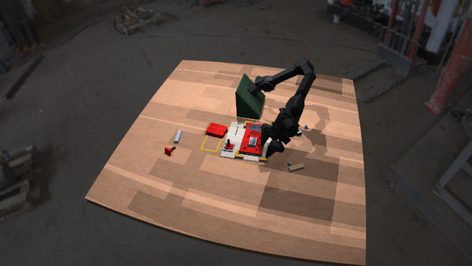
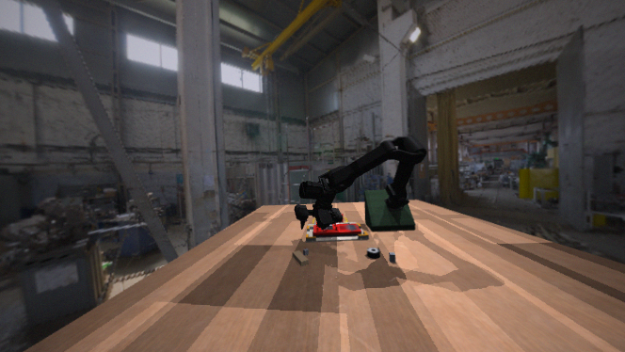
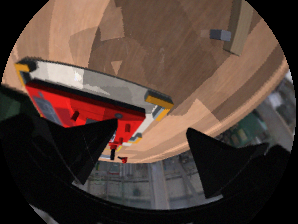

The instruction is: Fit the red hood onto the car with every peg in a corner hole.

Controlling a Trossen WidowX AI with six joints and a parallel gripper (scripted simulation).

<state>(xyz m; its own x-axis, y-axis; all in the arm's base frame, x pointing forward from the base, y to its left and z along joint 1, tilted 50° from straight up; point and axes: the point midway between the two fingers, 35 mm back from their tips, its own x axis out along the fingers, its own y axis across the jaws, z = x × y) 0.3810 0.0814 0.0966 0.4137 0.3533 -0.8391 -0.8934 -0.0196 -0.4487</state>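
My gripper tip is now 14 cm past the red hood, 26 cm to the left of it and 3 cm above it. The rest, counted from my gripper tip: wooden block (4 cm ahead, 16 cm to the left, 4 cm below); then grey engine block (6 cm behind, 6 cm to the right, 2 cm below); then black wheel (19 cm behind, 16 cm to the left, 4 cm below).
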